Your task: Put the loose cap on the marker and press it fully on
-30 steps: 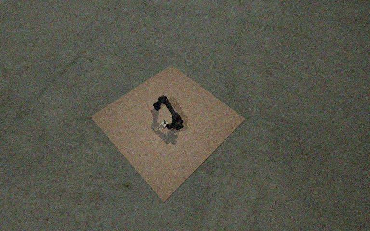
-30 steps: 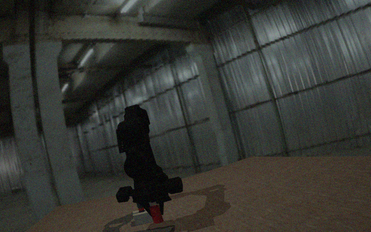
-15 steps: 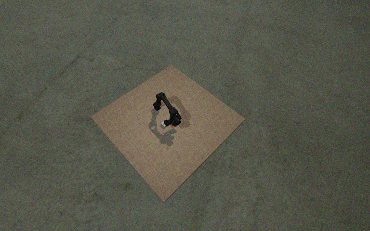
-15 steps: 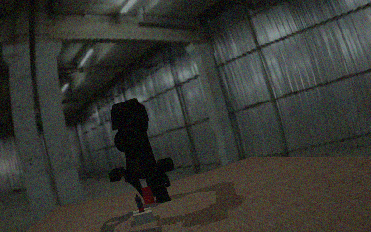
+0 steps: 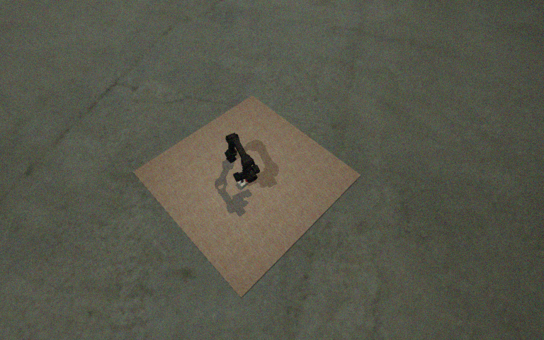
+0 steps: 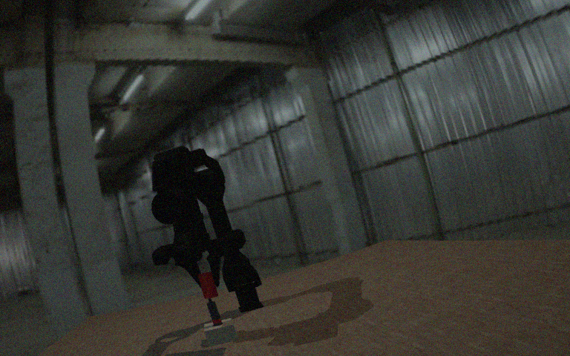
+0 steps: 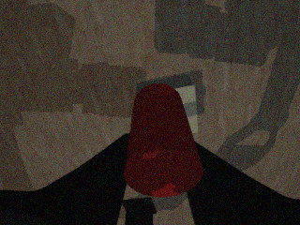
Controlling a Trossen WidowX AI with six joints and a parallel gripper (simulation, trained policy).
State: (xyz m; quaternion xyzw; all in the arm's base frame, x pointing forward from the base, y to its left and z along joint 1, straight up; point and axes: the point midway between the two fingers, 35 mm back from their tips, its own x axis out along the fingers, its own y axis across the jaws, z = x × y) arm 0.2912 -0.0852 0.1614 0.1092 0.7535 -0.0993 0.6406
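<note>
My gripper tip is now 4 cm past the holder block, 1 cm to the left of it and 11 cm above it. Round my gripper tip: red cap: 1 cm ahead, 1 cm above.
</note>
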